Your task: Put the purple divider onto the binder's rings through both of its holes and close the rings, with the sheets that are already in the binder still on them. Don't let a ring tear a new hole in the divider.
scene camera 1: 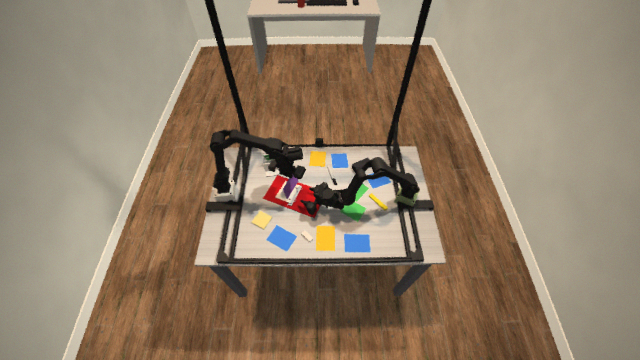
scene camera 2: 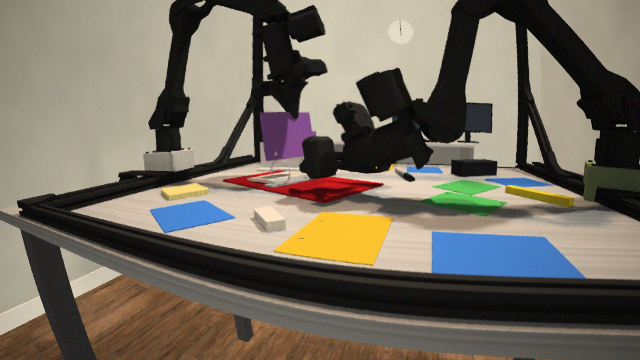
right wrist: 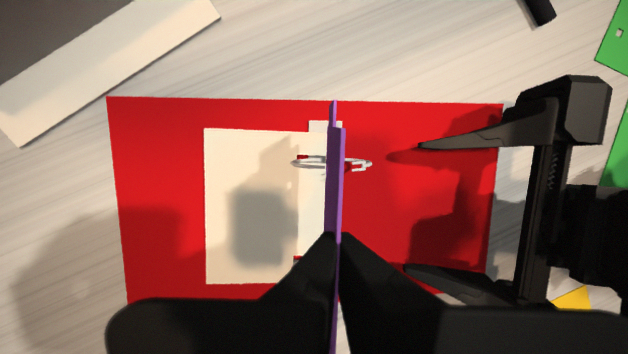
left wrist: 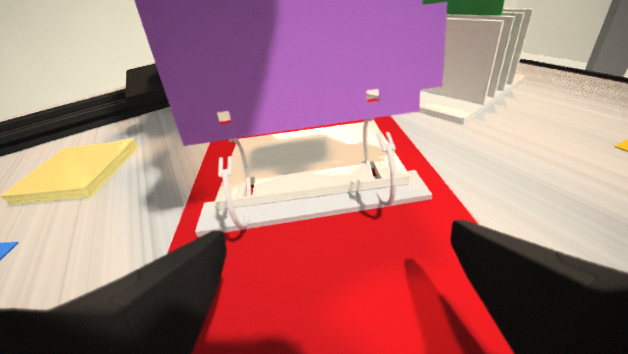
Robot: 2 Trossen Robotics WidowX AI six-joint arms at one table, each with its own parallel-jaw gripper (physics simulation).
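Pixels of known places: left gripper, fingertip midpoint: [scene camera 1: 304, 194] [right wrist: 410, 207] [left wrist: 337, 236]; right gripper, fingertip midpoint: [scene camera 1: 291, 177] [scene camera 2: 295, 118] [right wrist: 334, 242]; left arm's base, link origin: [scene camera 1: 408, 192] [scene camera 2: 616, 165]; right arm's base, link origin: [scene camera 1: 223, 188] [scene camera 2: 168, 151].
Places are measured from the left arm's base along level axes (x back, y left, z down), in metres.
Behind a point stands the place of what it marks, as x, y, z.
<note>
The purple divider [scene camera 1: 290, 186] {-0.565, 0.268, -0.035} [scene camera 2: 287, 135] {-0.565, 0.265, -0.038} [left wrist: 325, 60] {-0.565, 0.243, -0.025} [right wrist: 334, 185] {-0.574, 0.217, -0.068} hangs upright over the red binder [scene camera 2: 345, 187] {-0.436, 0.238, 0.056} [left wrist: 310, 285] {-0.494, 0.262, 0.056} [right wrist: 160, 150] {-0.675, 0.220, 0.055}. My right gripper [scene camera 2: 296, 116] {-0.573, 0.238, -0.072} [right wrist: 334, 242] {-0.573, 0.238, -0.072} is shut on its upper part. In the left wrist view its two holes are above the rings and no ring passes through them. The left-hand ring [left wrist: 231, 200] {-0.521, 0.295, 0.022} and right-hand ring [left wrist: 392, 175] {-0.526, 0.217, 0.022} stand open, their far halves through the cream sheets [left wrist: 300, 175] {-0.569, 0.265, 0.046} [right wrist: 250, 160] {-0.611, 0.223, 0.048}. The divider's lower edge overlaps the far ring tips in that view; contact is unclear. My left gripper [left wrist: 337, 236] {-0.493, 0.247, 0.023} [right wrist: 410, 207] {-0.493, 0.247, 0.023} is open and empty, low over the binder, facing the rings.
A white rack [left wrist: 445, 114] {-0.649, 0.136, 0.054} stands behind the binder. A yellow pad [scene camera 1: 261, 220] {-0.627, 0.475, 0.049} [left wrist: 70, 167] {-0.624, 0.468, 0.049}, a cream block [scene camera 1: 307, 236] {-0.371, 0.445, 0.047} [scene camera 2: 270, 218] {-0.357, 0.452, 0.047}, a yellow sheet [scene camera 1: 325, 238] {-0.288, 0.410, 0.057} [scene camera 2: 340, 237] {-0.280, 0.420, 0.057} and blue sheets lie nearer. Green sheets [scene camera 1: 354, 210] {-0.222, 0.197, 0.058} lie under the left arm.
</note>
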